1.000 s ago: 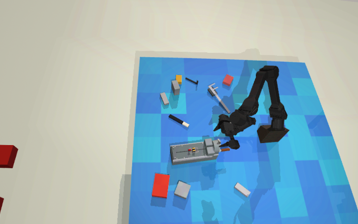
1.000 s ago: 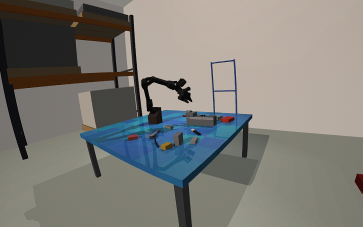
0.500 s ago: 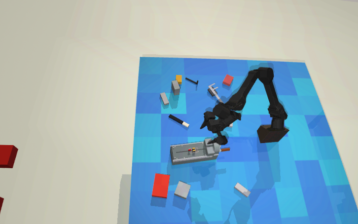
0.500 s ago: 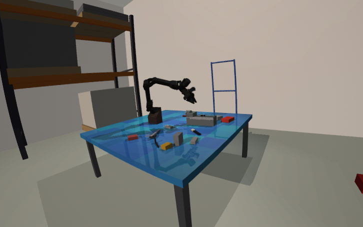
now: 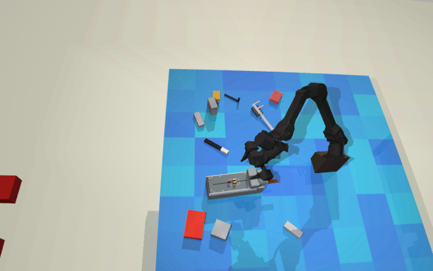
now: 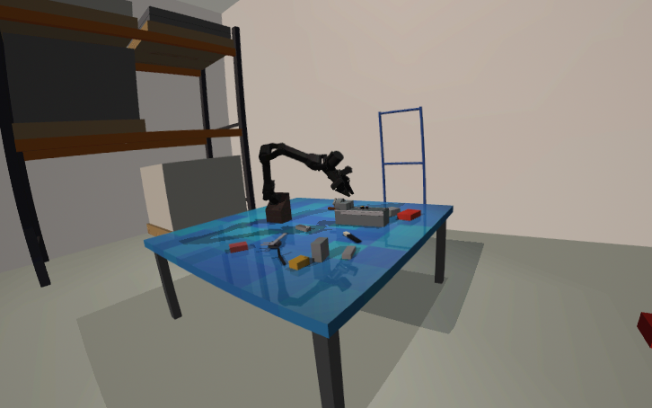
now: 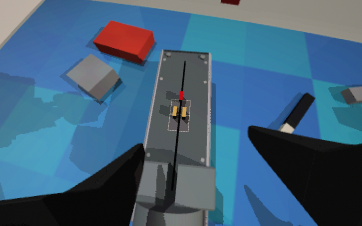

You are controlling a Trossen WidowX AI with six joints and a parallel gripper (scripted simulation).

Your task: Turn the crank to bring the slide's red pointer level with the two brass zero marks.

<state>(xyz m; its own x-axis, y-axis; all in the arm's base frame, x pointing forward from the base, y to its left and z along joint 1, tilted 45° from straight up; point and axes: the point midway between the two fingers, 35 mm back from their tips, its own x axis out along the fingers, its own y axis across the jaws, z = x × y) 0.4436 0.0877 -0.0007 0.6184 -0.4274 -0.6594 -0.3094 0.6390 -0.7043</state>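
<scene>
The brown crank handle is 140 mm behind my gripper tip, 80 mm below it and 30 mm to the left of it. The rest, counted from my gripper tip: red pointer (70 mm ahead, 60 mm below, 20 mm to the left); black key (510 mm to the right, 130 mm below, 30 mm behind); yellow block (530 mm to the right, 130 mm below, 80 mm ahead).
</scene>
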